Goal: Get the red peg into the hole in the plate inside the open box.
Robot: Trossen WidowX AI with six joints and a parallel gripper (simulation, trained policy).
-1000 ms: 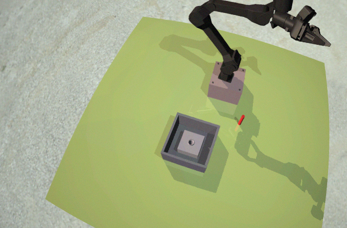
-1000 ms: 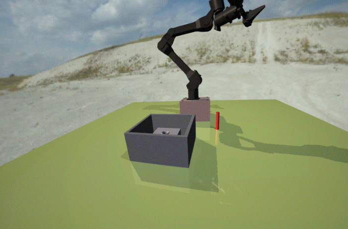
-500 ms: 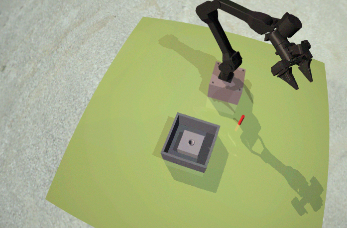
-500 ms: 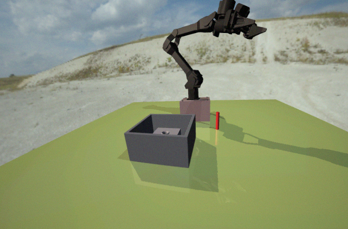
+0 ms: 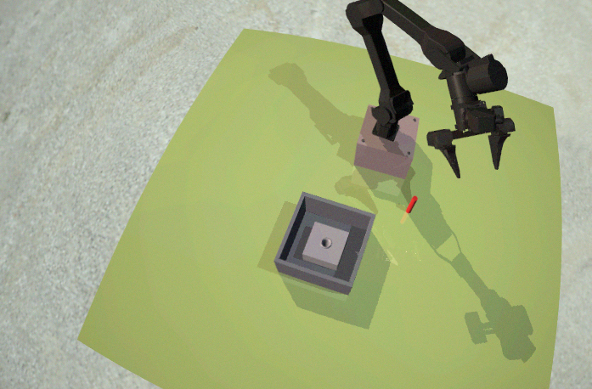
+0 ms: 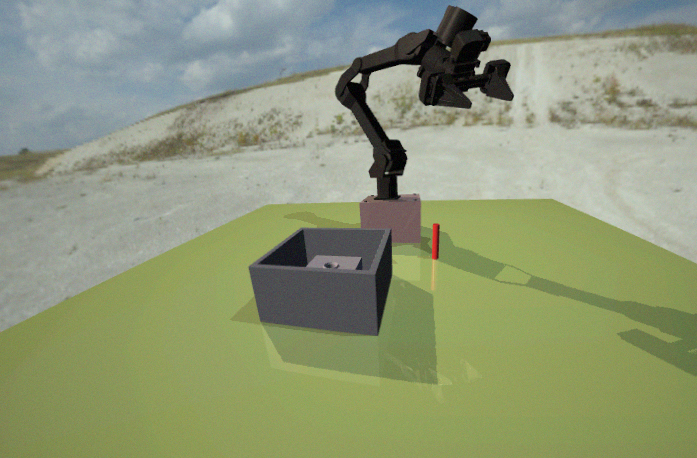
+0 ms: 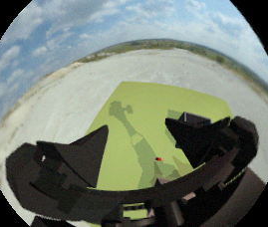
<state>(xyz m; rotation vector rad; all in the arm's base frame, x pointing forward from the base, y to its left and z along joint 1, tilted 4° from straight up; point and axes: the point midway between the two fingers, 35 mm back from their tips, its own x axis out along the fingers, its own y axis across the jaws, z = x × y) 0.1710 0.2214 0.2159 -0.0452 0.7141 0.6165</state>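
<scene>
The red peg is 280 mm below my gripper tip, 90 mm to the right of it and 20 mm behind it. From my gripper tip the other things lie so: grey box 290 mm below, 260 mm to the right, 170 mm ahead; grey plate 270 mm below, 260 mm to the right, 170 mm ahead.
</scene>
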